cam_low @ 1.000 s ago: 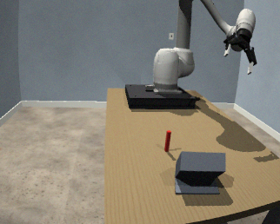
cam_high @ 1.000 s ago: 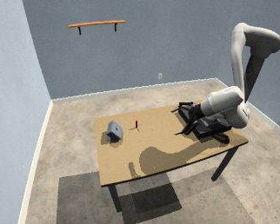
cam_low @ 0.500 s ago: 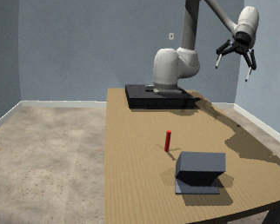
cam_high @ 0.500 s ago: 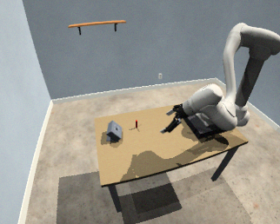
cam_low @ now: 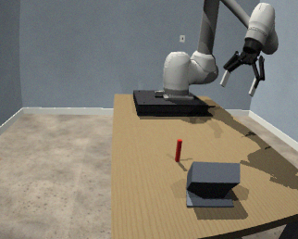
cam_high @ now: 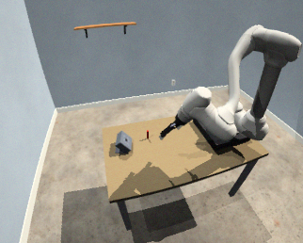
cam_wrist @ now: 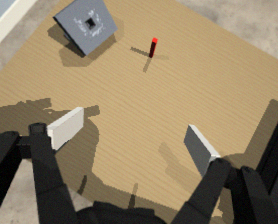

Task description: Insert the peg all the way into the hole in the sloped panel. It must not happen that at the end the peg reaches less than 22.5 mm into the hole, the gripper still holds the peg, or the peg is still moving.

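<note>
The red peg is 24 cm to the right of my hand, 21 cm below it and 7 cm ahead of it.
</note>
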